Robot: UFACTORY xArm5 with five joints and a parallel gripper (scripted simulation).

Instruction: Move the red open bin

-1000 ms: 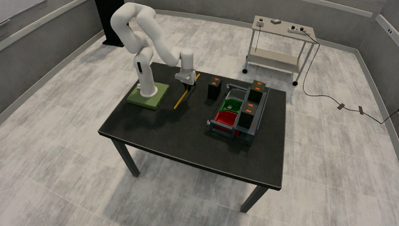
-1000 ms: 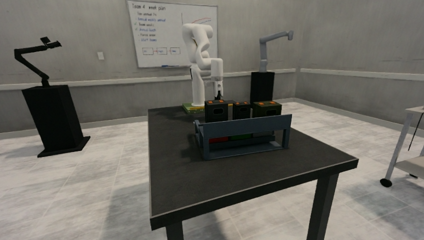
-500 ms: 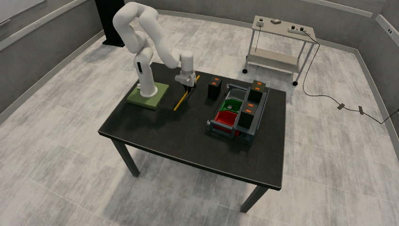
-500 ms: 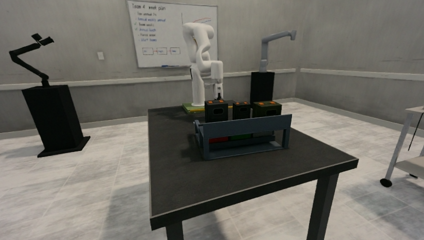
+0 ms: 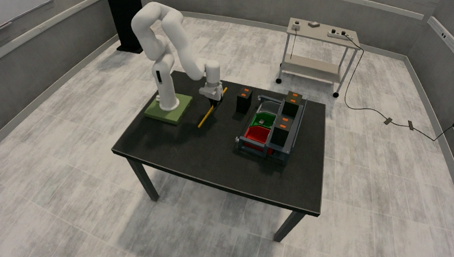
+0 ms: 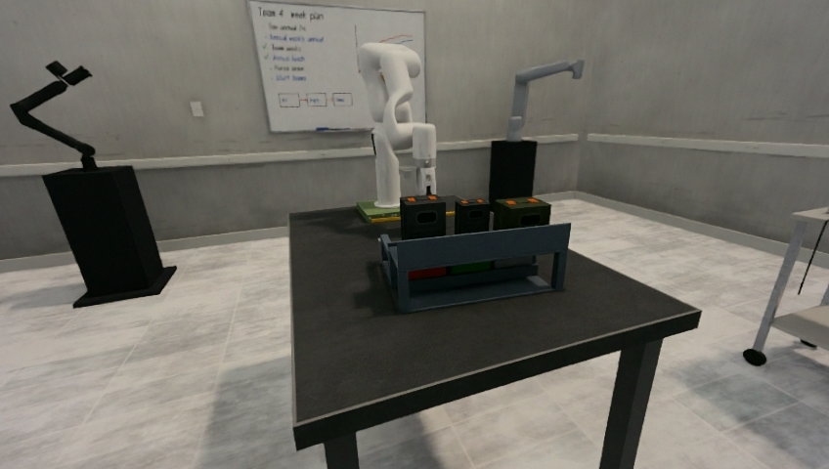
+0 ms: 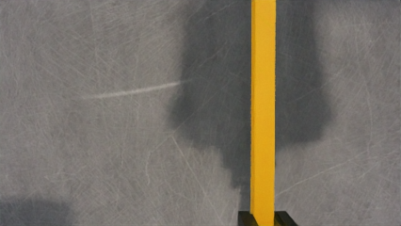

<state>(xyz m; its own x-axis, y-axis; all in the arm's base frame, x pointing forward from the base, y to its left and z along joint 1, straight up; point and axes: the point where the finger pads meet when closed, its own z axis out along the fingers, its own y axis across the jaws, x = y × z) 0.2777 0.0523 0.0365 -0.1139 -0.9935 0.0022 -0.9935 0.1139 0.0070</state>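
Now: the red open bin 320 mm ahead of my hand, 150 mm to the right of it and 30 mm below it. The rest, counted from my hand: pale grey bin: 350 mm ahead, 70 mm to the left, 30 mm below; then yellow bar: 20 mm below; then green bin: 340 mm ahead, 40 mm to the right, 30 mm below.
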